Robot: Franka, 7 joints.
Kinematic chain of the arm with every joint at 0, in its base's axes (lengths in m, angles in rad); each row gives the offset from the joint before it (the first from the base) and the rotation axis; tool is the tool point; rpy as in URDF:
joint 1: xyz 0 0 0.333 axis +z
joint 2: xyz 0 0 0 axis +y
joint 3: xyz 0 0 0.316 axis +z
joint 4: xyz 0.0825 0 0 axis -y
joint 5: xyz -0.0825 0 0.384 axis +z
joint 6: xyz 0 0 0 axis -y
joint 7: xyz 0.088 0 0 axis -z
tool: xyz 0 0 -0.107 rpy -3.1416 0 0
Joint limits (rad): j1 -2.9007..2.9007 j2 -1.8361..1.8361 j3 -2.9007..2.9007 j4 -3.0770..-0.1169 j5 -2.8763..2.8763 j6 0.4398..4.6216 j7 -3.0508..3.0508
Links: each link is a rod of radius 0.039 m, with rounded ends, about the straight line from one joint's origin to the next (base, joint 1, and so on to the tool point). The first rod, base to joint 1, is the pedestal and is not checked.
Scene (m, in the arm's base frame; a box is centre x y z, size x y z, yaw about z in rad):
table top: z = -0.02
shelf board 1: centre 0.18 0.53 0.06 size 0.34 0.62 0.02 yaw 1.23
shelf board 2: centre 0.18 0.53 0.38 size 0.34 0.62 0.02 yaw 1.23
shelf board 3: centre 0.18 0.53 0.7 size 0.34 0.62 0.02 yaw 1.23
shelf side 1: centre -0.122 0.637 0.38 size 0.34 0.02 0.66 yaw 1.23
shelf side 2: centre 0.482 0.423 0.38 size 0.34 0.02 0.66 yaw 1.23
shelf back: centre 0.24 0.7 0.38 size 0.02 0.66 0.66 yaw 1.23
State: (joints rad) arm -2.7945 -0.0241 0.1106 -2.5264 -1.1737 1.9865 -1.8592
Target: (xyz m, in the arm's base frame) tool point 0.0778 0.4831 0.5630
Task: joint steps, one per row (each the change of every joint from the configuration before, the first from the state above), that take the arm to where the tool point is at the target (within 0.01 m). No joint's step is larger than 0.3 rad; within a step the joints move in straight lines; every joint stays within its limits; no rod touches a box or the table.
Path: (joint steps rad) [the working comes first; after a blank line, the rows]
Joints at the target: -2.9007 0.2659 -1.8218 -2.0258 -1.3366 1.2665 -1.8592
Straight joint move there: touches shelf board 2, shelf side 1.

1: 0.2014 0.0447 -0.2453 -0.0646 -0.1484 -0.2834 -0.0824
2: 0.2014 0.0447 -0.2454 -0.0646 -0.1484 -0.2833 -0.0824
3: 0.2014 0.0447 -0.2453 -0.0647 -0.1484 -0.2834 -0.0824
4: 0.2014 0.0447 -0.2454 -0.0646 -0.1484 -0.2834 -0.0825
5: 0.2014 0.0447 -0.2453 -0.0646 -0.1484 -0.2833 -0.0824
6: -0.2091 0.1645 -0.2347 0.0977 0.1965 0.0516 0.1030
7: -0.2091 0.1645 -0.2347 0.0977 0.1964 0.0517 0.1031
8: -0.2091 0.1644 -0.2347 0.0978 0.1965 0.0517 0.1030
9: -0.2091 0.1645 -0.2347 0.0977 0.1964 0.0517 0.1030
10: -0.1384 -0.2957 0.1165 0.2164 -0.1033 0.2450 0.0000
11: -0.1384 -0.2957 0.1166 0.2164 -0.1034 0.2451 0.0000

